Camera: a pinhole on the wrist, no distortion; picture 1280 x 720 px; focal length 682.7 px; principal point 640.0 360.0 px. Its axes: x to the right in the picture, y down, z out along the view. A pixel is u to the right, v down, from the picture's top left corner.
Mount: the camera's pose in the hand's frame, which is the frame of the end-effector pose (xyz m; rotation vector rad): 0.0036 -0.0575 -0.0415 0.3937 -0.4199 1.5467
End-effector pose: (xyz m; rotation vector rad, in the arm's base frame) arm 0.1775 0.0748 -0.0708 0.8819 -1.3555 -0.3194
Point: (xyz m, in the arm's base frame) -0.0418 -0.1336 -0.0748
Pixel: 973.8 151.0
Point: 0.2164 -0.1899 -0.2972
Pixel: 78.5 299.0
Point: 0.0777 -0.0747 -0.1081
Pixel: 863.7 173.6
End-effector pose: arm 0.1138 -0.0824 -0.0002 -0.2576 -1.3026 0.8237
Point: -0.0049 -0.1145 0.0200
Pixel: outside the picture
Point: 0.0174 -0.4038 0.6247
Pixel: 353.7 70.8
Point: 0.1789 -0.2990 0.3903
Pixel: 113.3 31.9
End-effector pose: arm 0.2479 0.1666 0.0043 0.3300 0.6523 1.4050
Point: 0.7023 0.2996 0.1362
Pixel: 687.9 194.7
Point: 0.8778 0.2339 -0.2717
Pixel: 48.8 157.5
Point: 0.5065 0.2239 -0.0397
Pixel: 460.3 146.7
